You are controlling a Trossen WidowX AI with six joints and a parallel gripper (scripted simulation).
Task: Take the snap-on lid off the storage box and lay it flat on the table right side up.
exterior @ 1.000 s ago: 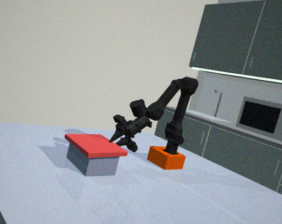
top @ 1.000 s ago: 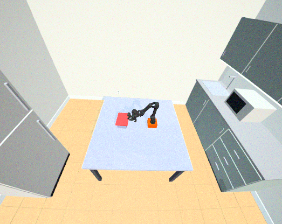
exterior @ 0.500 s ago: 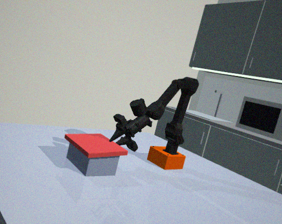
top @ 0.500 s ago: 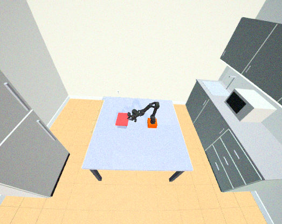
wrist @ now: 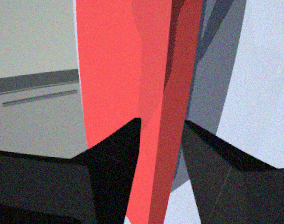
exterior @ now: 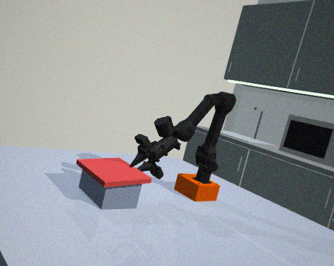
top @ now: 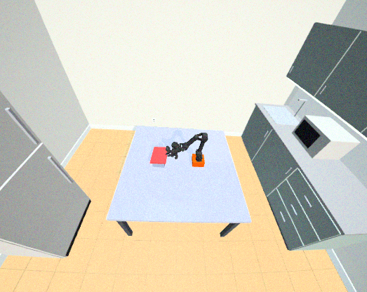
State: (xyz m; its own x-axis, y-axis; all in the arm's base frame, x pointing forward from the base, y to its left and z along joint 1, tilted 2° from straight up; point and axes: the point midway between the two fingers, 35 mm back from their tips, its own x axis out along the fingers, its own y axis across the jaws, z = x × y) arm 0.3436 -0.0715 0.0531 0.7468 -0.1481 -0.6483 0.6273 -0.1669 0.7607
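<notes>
My gripper tip is 7 cm short of the red lid and 2 cm to the left of it. The rest, counted from my gripper tip: grey storage box: 7 cm ahead, 6 cm below, 2 cm to the right.
</notes>
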